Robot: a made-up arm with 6 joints. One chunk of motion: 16 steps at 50 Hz.
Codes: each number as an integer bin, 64 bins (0 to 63) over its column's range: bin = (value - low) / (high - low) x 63, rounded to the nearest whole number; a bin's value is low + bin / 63 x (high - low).
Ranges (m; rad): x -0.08..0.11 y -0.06..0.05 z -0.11..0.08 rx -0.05..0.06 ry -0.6..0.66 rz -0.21..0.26
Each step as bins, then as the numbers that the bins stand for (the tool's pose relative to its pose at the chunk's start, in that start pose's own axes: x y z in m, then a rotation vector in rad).
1 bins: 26 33 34 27 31 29
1 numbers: -0.0016 -0.0024 -0.0075 -0.0029 0.0200 0.0063
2 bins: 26 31 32 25 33 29
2 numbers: -0.0016 -0.0059 -0.0135 -0.0063 0.0600 0.0063
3 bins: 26 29 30 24 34 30
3 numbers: -0.0016 -0.0094 -0.0195 -0.0081 0.0800 0.0138
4 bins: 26 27 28 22 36 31
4 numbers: -0.0016 -0.0129 -0.0256 -0.0116 0.1200 0.0213
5 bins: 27 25 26 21 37 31
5 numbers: 0.0014 -0.0163 -0.0316 -0.0133 0.1400 0.0213
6 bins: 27 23 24 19 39 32
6 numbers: 0.0014 -0.0198 -0.0376 -0.0168 0.1800 0.0287
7 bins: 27 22 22 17 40 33
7 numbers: 0.0014 -0.0216 -0.0437 -0.0203 0.2000 0.0362
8 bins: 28 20 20 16 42 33
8 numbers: 0.0044 -0.0251 -0.0497 -0.0221 0.2400 0.0362
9 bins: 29 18 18 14 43 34
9 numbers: 0.0075 -0.0286 -0.0557 -0.0256 0.2600 0.0437
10 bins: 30 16 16 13 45 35
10 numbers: 0.0105 -0.0321 -0.0617 -0.0273 0.3000 0.0511
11 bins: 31 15 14 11 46 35
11 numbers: 0.0135 -0.0338 -0.0678 -0.0308 0.3200 0.0511
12 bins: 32 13 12 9 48 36
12 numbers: 0.0165 -0.0373 -0.0738 -0.0343 0.3600 0.0586
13 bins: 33 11 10 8 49 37
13 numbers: 0.0195 -0.0408 -0.0798 -0.0360 0.3800 0.0660
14 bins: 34 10 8 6 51 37
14 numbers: 0.0225 -0.0425 -0.0859 -0.0395 0.4200 0.0660
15 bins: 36 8 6 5 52 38
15 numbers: 0.0286 -0.0460 -0.0919 -0.0413 0.4400 0.0735
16 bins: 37 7 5 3 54 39
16 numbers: 0.0316 -0.0478 -0.0949 -0.0448 0.4800 0.0810
